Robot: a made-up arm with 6 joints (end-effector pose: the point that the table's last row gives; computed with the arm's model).
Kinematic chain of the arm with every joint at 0, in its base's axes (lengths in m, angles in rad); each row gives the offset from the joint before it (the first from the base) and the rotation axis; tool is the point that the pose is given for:
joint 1: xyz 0 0 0.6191 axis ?
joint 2: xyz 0.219 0 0 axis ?
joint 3: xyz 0 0 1.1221 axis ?
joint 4: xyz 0 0 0.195 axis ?
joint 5: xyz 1.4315 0 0 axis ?
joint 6: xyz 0.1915 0 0 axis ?
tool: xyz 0 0 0
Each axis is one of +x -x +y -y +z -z.
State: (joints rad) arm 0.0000 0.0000 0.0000 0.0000 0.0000 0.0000
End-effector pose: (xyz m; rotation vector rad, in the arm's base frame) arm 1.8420 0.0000 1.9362 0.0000 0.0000 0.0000
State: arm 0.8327 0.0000 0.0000 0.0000 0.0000 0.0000
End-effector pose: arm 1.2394 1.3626 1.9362 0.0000 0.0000 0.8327
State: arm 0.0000 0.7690 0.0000 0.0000 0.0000 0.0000
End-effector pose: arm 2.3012 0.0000 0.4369 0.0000 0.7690 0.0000
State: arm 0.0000 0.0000 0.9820 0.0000 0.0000 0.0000
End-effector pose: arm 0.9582 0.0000 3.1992 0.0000 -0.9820 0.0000
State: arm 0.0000 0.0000 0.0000 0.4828 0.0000 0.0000
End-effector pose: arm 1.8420 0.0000 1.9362 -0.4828 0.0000 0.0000
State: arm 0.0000 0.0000 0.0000 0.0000 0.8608 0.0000
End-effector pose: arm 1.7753 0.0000 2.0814 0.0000 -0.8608 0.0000
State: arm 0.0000 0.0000 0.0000 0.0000 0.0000 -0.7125
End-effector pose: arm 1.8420 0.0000 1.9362 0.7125 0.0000 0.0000
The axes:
joint 1: +z
joint 2: +y
joint 3: -y
joint 4: -x
joint 5: -y
joint 6: -x

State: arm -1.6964 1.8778 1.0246 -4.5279 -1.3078 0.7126
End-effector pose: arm -0.4854 -2.3932 -0.6855 -0.2829 3.0499 0.0220
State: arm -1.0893 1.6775 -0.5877 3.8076 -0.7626 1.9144
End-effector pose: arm 0.3317 -0.4583 -0.8982 1.7347 1.0284 -0.9636
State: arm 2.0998 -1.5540 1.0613 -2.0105 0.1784 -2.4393
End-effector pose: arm 1.2349 -2.0516 1.2956 0.8509 -0.9537 -0.3722
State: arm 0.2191 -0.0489 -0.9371 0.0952 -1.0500 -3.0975
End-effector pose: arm 1.1262 0.2346 0.5739 1.6072 0.2181 -2.3330
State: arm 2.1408 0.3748 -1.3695 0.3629 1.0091 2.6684
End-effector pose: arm -0.4296 0.5636 0.0930 0.9625 2.2666 -0.9358
